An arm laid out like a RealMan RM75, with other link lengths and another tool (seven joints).
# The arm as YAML. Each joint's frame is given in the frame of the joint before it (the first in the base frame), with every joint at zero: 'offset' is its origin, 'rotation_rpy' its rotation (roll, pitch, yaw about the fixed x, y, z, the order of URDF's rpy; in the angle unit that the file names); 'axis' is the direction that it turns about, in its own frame. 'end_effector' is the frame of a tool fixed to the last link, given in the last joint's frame.
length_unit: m
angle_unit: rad
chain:
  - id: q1
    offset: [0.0, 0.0, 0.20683]
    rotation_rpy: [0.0, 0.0, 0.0]
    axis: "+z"
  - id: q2
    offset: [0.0, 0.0, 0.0]
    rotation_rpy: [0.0, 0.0, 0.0]
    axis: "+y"
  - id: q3
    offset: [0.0, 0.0, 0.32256]
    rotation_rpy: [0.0, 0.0, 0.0]
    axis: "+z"
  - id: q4
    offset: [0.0, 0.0, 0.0]
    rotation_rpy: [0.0, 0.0, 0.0]
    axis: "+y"
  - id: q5
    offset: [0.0, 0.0, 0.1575]
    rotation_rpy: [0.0, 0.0, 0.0]
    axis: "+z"
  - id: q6
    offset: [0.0, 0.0, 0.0]
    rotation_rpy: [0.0, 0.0, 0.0]
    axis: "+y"
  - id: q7
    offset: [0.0, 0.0, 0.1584]
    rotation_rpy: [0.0, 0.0, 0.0]
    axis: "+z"
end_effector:
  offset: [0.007, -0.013, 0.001]
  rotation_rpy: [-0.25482, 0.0, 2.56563]
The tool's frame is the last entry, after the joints.
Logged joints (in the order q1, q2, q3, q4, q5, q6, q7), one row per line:
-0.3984, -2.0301, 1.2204, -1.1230, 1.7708, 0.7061, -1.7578
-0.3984, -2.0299, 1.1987, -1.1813, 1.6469, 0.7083, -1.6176
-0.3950, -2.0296, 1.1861, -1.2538, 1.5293, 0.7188, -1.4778
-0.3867, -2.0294, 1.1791, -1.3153, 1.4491, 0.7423, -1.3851
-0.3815, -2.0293, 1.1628, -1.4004, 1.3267, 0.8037, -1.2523
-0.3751, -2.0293, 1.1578, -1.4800, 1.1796, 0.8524, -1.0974
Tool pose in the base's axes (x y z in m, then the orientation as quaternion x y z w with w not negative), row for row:
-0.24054, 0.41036, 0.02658, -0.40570, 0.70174, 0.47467, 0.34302
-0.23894, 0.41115, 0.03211, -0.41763, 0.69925, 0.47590, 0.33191
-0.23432, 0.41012, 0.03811, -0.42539, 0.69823, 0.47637, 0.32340
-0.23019, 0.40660, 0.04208, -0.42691, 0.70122, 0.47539, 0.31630
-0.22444, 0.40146, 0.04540, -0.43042, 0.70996, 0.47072, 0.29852
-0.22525, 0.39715, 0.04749, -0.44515, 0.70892, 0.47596, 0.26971
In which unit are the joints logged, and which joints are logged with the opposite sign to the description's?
The joints are logged in radians. Opposite sign: q4, q5, q6, q7.
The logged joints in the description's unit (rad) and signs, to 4 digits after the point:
-0.3984, -2.0301, 1.2204, 1.1230, -1.7708, -0.7061, 1.7578
-0.3984, -2.0299, 1.1987, 1.1813, -1.6469, -0.7083, 1.6176
-0.3950, -2.0296, 1.1861, 1.2538, -1.5293, -0.7188, 1.4778
-0.3867, -2.0294, 1.1791, 1.3153, -1.4491, -0.7423, 1.3851
-0.3815, -2.0293, 1.1628, 1.4004, -1.3267, -0.8037, 1.2523
-0.3751, -2.0293, 1.1578, 1.4800, -1.1796, -0.8524, 1.0974

